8 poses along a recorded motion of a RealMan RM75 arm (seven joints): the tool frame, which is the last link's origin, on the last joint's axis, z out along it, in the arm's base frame.
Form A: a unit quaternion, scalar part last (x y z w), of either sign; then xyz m.
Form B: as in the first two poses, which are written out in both.
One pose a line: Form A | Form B
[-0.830, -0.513, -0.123, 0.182, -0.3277, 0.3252, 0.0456] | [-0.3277, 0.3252, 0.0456, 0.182, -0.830, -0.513, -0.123]
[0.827, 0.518, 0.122, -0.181, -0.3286, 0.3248, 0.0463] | [-0.3286, 0.3248, 0.0463, 0.181, -0.827, -0.518, -0.122]
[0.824, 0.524, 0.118, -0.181, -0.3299, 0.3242, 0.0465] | [-0.3299, 0.3242, 0.0465, 0.181, -0.824, -0.524, -0.118]
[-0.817, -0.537, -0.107, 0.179, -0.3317, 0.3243, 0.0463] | [-0.3317, 0.3243, 0.0463, 0.179, -0.817, -0.537, -0.107]
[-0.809, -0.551, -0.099, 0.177, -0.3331, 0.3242, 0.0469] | [-0.3331, 0.3242, 0.0469, 0.177, -0.809, -0.551, -0.099]
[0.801, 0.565, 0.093, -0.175, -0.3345, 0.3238, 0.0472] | [-0.3345, 0.3238, 0.0472, 0.175, -0.801, -0.565, -0.093]
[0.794, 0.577, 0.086, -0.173, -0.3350, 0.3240, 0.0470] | [-0.3350, 0.3240, 0.0470, 0.173, -0.794, -0.577, -0.086]
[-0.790, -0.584, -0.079, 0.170, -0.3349, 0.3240, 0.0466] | [-0.3349, 0.3240, 0.0466, 0.170, -0.790, -0.584, -0.079]
